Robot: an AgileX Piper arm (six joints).
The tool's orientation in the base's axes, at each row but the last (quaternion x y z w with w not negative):
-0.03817, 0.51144, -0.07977, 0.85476
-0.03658, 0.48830, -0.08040, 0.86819
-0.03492, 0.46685, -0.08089, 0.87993
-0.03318, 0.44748, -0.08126, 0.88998
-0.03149, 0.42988, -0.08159, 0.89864
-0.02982, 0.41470, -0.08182, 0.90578
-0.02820, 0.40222, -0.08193, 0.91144
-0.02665, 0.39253, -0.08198, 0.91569
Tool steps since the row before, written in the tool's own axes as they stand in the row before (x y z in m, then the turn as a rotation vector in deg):
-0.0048, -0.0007, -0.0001, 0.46, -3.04, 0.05
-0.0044, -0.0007, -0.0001, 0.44, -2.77, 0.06
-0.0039, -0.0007, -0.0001, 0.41, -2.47, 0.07
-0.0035, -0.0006, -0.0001, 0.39, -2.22, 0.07
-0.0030, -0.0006, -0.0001, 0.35, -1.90, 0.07
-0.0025, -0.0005, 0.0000, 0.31, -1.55, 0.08
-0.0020, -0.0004, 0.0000, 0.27, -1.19, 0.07
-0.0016, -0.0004, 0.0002, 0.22, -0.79, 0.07
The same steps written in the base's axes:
-0.0024, 0.0002, 0.0042, -0.04, -3.07, 0.07
-0.0024, 0.0001, 0.0038, -0.01, -2.80, 0.05
-0.0023, 0.0000, 0.0032, 0.01, -2.50, 0.04
-0.0022, 0.0000, 0.0028, 0.03, -2.25, 0.03
-0.0020, -0.0001, 0.0023, 0.04, -1.93, 0.02
-0.0017, -0.0001, 0.0019, 0.07, -1.58, 0.01
-0.0014, 0.0000, 0.0015, 0.08, -1.22, -0.01
-0.0010, -0.0001, 0.0013, 0.10, -0.82, -0.02

